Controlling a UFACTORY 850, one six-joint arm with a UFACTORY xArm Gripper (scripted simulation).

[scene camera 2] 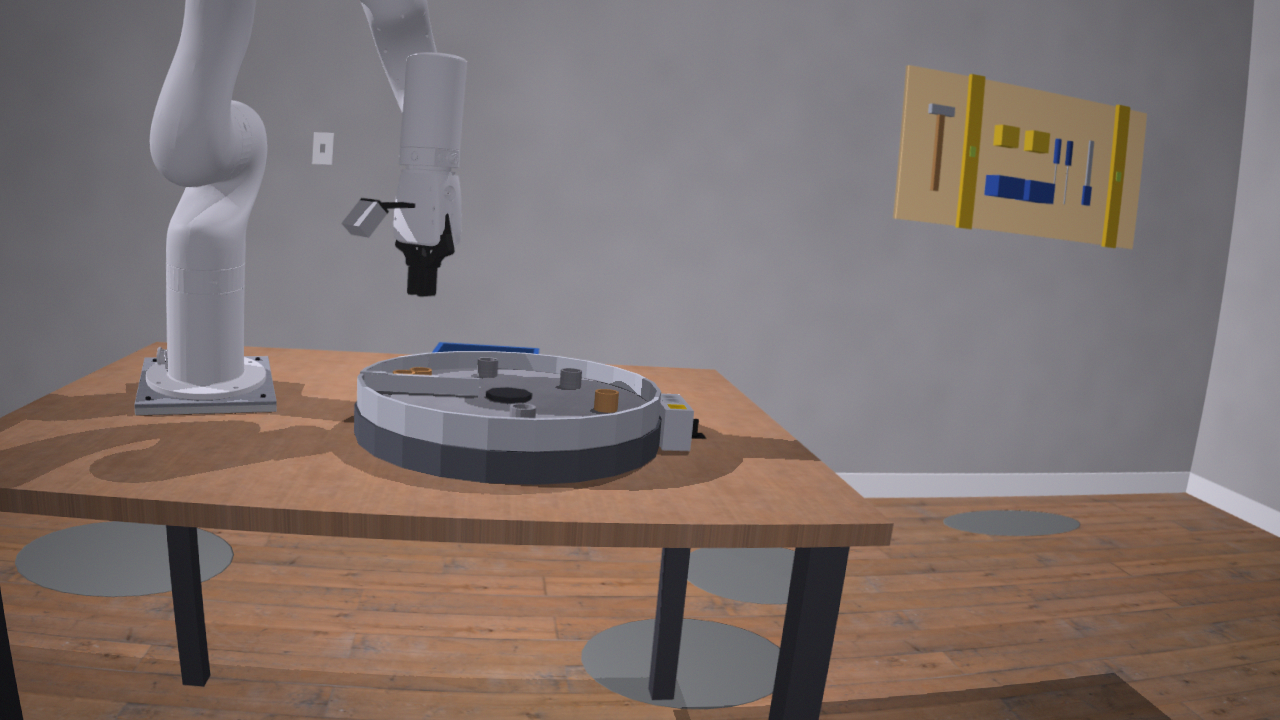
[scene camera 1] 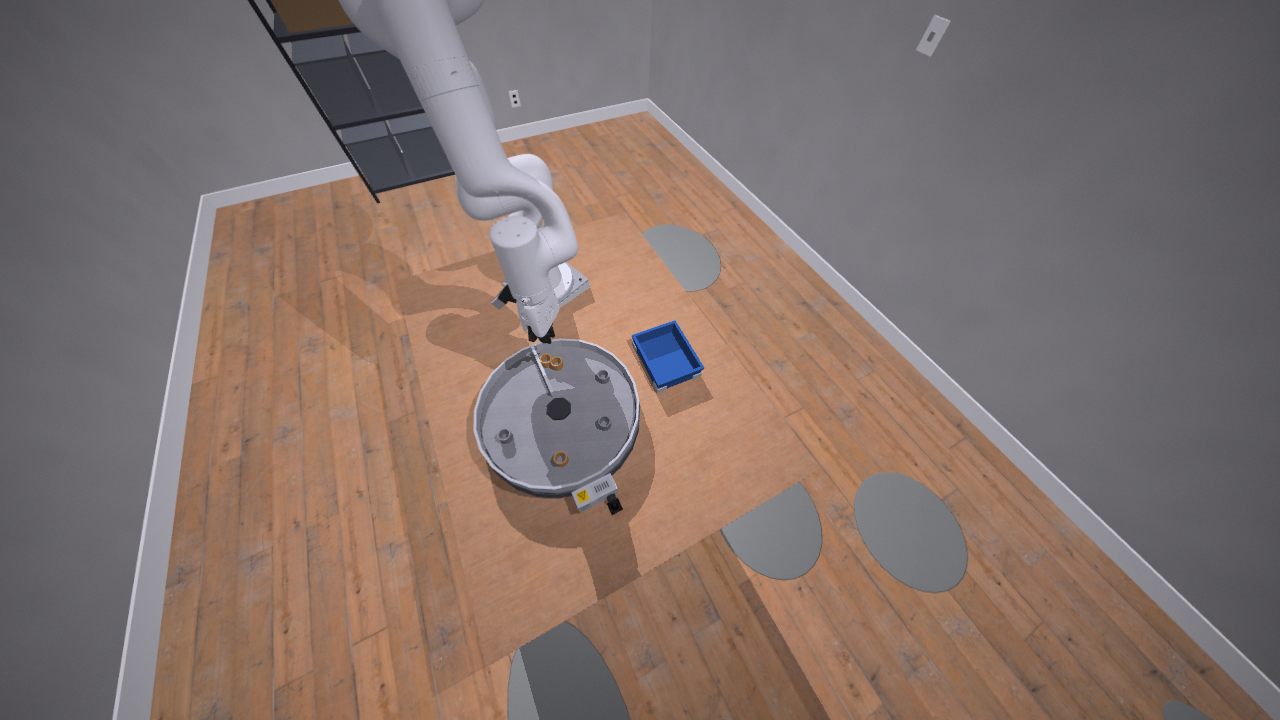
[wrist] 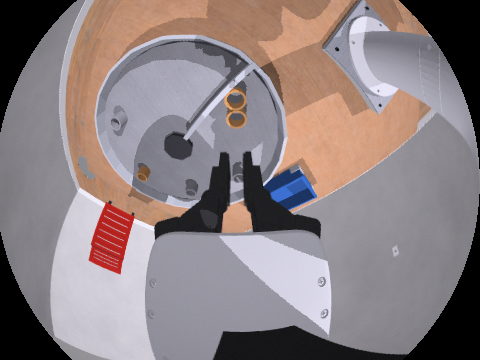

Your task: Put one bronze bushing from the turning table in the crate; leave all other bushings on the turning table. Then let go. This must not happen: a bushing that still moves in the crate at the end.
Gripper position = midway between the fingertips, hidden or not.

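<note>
My gripper is visible here (scene camera 2: pixel 421 295), and you'd also find the gripper in scene camera 1 (scene camera 1: pixel 547 338) and in the wrist view (wrist: pixel 236 163). There's a blue crate (scene camera 1: pixel 668 357) as well, and the wrist view has that crate too (wrist: pixel 298 193).
</note>
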